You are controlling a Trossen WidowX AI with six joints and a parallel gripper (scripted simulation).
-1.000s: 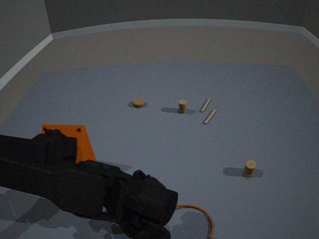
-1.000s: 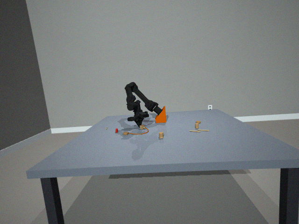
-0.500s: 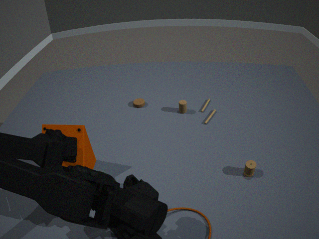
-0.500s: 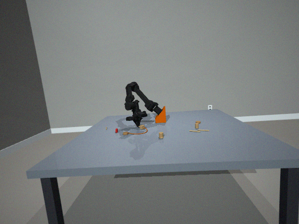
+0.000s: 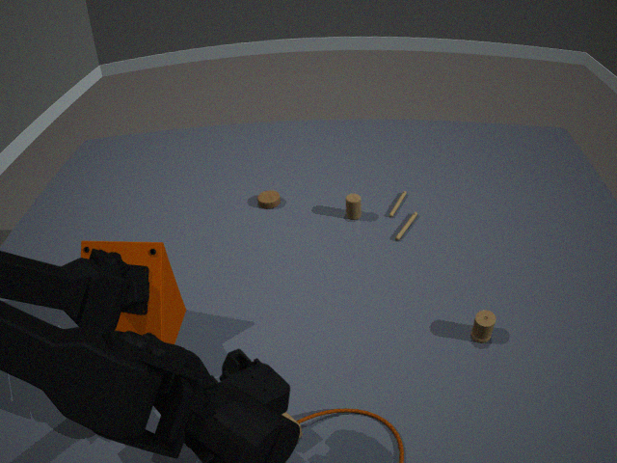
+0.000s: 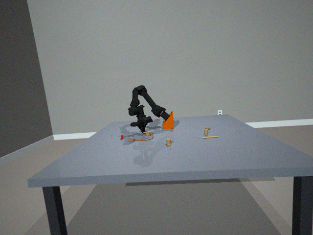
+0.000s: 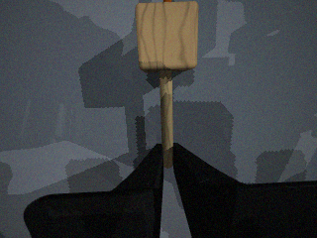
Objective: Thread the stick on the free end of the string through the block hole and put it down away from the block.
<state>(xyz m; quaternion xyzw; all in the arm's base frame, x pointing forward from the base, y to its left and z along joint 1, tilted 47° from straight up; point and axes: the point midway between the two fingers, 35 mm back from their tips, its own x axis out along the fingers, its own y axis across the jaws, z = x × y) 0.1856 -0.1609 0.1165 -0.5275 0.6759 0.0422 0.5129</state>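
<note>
Now: gripper tip 50 mm to the right of the wooden block, 50 mm short of it and 10 mm below it. Also, from my gripper tip: thin wooden stick (30 mm to the left, 30 mm ahead, 10 mm above); round wooden button (170 mm ahead, 50 mm to the right); red piece (140 mm to the right, 110 mm ahead).
</note>
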